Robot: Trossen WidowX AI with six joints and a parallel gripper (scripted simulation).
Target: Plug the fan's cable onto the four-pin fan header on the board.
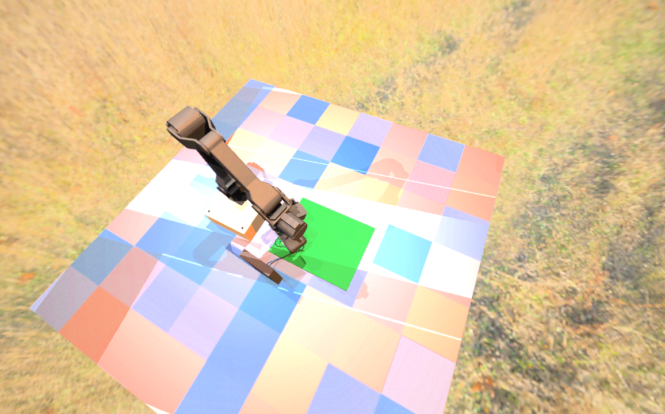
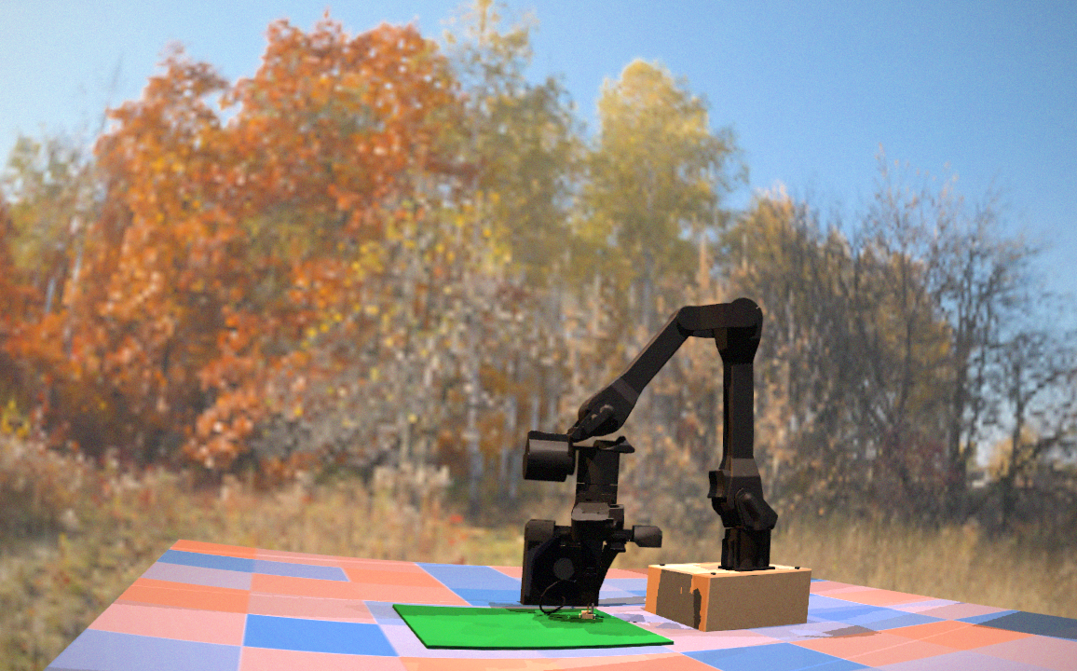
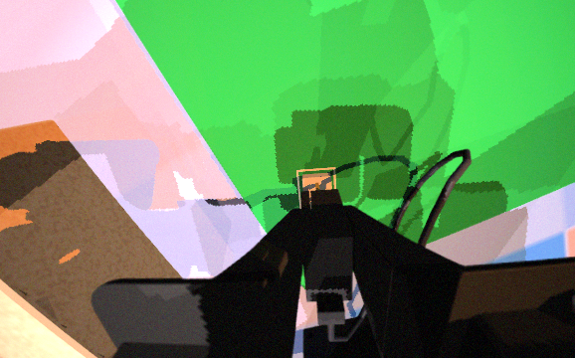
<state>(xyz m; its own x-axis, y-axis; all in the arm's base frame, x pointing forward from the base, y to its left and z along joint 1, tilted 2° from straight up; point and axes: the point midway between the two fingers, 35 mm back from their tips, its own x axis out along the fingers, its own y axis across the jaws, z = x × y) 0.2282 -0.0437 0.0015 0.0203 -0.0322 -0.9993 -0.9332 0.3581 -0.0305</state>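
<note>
My gripper tip is now 1 cm to the left of the dark plug and 1 cm below it. Also, from my gripper tip: four-pin header (4 cm below, 1 cm to the right); black fan (12 cm to the right, 2 cm above); green board (11 cm ahead, 5 cm to the left, 5 cm below).
</note>
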